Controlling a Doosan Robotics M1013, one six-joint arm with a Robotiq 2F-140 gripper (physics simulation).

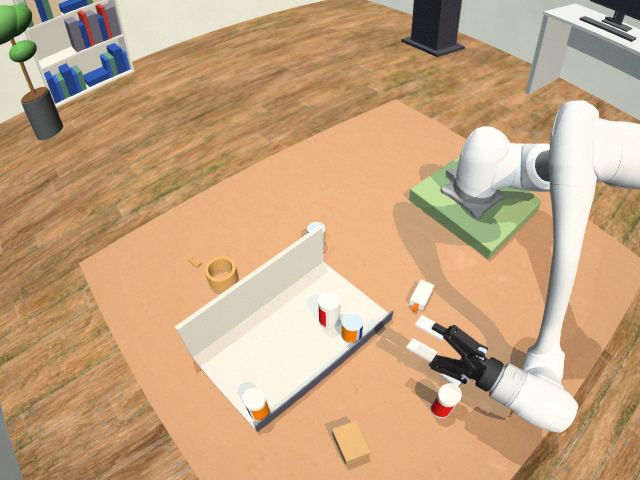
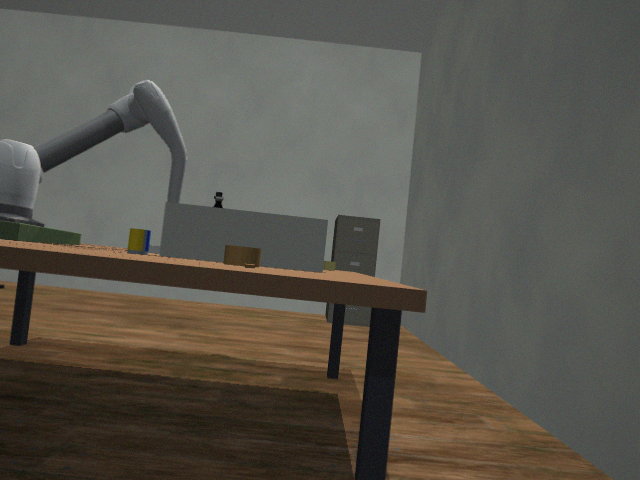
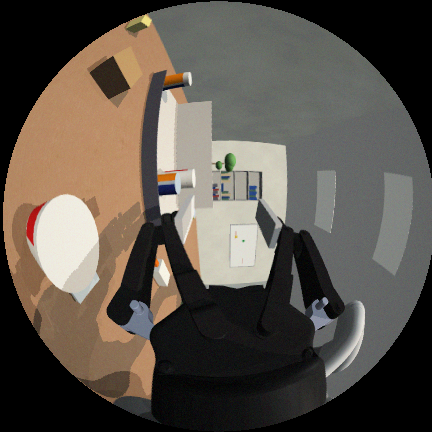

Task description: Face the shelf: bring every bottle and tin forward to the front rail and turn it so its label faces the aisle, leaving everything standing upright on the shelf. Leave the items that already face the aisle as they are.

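Frame: origin at the arm's base, x right, y ahead, z up, level; centimetres.
Seen in the pictures: gripper, between the fingertips: [image 1: 413, 332] [image 3: 225, 206]; arm's base, origin of its link: [image 1: 473, 194].
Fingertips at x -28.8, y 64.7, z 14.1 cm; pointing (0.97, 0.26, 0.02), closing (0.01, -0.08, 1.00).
Pixels of each thing's top centre, then the offset from my fingertips to it.
- shelf's dark front rail, centre of its top: [image 3: 156, 136] [image 1: 328, 366] dy +15.7, dx +11.4, dz -15.2 cm
- white-capped bottle, centre of its top: [image 1: 329, 300] [image 3: 193, 177] dy +5.6, dx +23.8, dz -8.2 cm
- orange-and-blue tin, centre of its top: [image 3: 177, 183] [image 1: 352, 321] dy +4.0, dx +16.2, dz -11.1 cm
- orange-and-blue bottle, centre of its top: [image 1: 253, 398] [image 3: 189, 78] dy +36.7, dx +12.8, dz -8.5 cm
- red-and-white bottle, centre of its top: [image 3: 69, 244] [image 1: 450, 394] dy +0.4, dx -15.8, dz -9.5 cm
- white box with an orange end, centre of its top: [image 1: 421, 294] [image 3: 163, 271] [image 2: 153, 245] dy -19.6, dx +12.8, dz -16.6 cm
- pale block, centre of its top: [image 3: 85, 284] [image 1: 451, 377] dy -7.7, dx -11.5, dz -18.2 cm
- cardboard box, centre of its top: [image 3: 129, 64] [image 1: 351, 440] dy +24.6, dx -8.0, dz -14.4 cm
- brown ring, centre of its top: [image 2: 243, 246] [image 1: 220, 268] dy +21.1, dx +56.0, dz -14.4 cm
My gripper [image 1: 415, 334] [image 3: 225, 206] is open and empty, beyond the right end of the shelf's dark front rail [image 1: 325, 369] [image 3: 150, 150]. On the white shelf [image 1: 268, 351] stand a white-capped bottle [image 1: 329, 310] [image 3: 188, 178] with red at its left, set back from the rail, and an orange-and-blue tin [image 1: 352, 328] [image 3: 169, 184] near the rail. An orange-and-blue bottle [image 1: 255, 403] [image 3: 177, 80] stands at the left end by the rail. A red-and-white bottle [image 1: 445, 400] [image 3: 65, 242] is upright on the table. A yellow-and-blue tin [image 1: 316, 233] [image 2: 138, 240] is behind the shelf.
A white box with an orange end [image 1: 422, 294] [image 3: 161, 272] lies near the fingers. A pale block [image 1: 451, 379] [image 3: 86, 289] is beside the red-and-white bottle. A cardboard box [image 1: 351, 442] [image 3: 129, 67] is in front of the shelf, a brown ring [image 1: 222, 284] [image 2: 241, 255] behind it.
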